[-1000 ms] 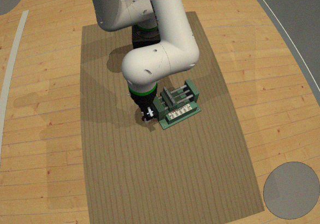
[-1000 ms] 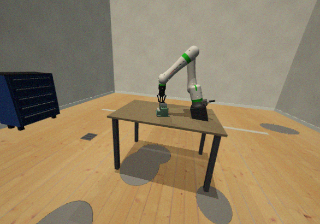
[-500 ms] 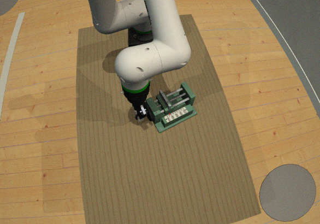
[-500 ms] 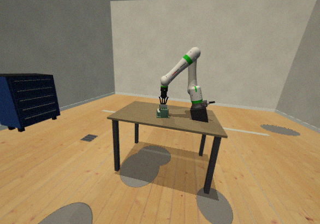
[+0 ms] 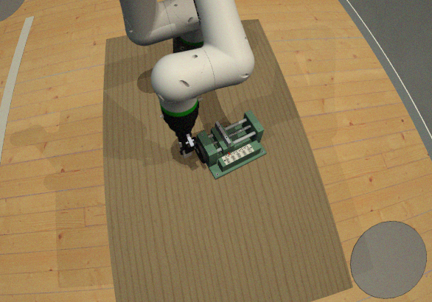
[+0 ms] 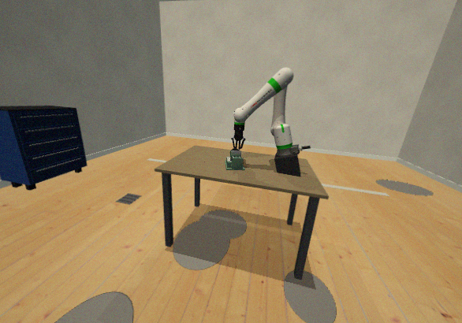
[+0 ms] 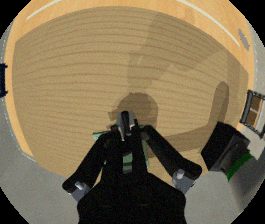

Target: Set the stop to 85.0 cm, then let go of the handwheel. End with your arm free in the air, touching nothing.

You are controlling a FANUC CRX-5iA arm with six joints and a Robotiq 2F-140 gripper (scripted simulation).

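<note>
Now: hand 20 mm past the stop block, 120 mm to the right of it and 20 mm below it.
</note>
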